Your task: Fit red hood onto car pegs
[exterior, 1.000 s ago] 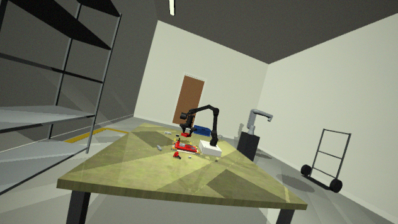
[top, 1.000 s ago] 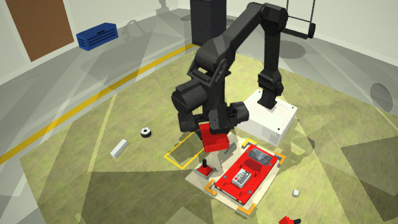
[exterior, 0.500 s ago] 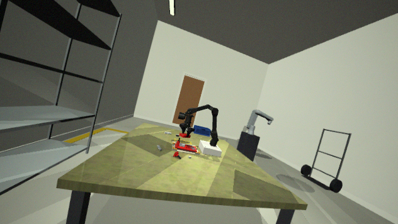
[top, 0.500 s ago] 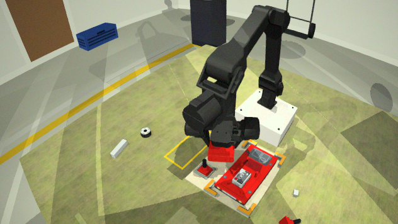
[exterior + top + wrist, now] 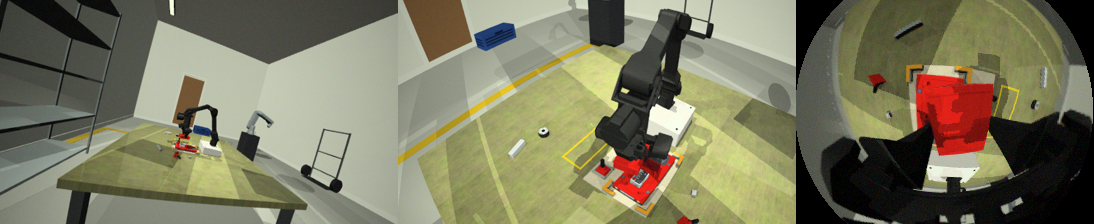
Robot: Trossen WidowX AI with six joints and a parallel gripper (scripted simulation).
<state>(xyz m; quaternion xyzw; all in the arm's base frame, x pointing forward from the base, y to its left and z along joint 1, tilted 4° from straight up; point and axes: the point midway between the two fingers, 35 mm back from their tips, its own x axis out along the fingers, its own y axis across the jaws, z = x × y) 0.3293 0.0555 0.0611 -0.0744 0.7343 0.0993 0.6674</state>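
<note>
My gripper tip is now 8 cm above the white-grey engine block and 4 cm to the right of it. The rest, counted from my gripper tip: black post: 8 cm to the right, 7 cm below, 3 cm ahead; black ring: 35 cm to the right, 9 cm below, 5 cm ahead; red hood: 1 cm above.
</note>
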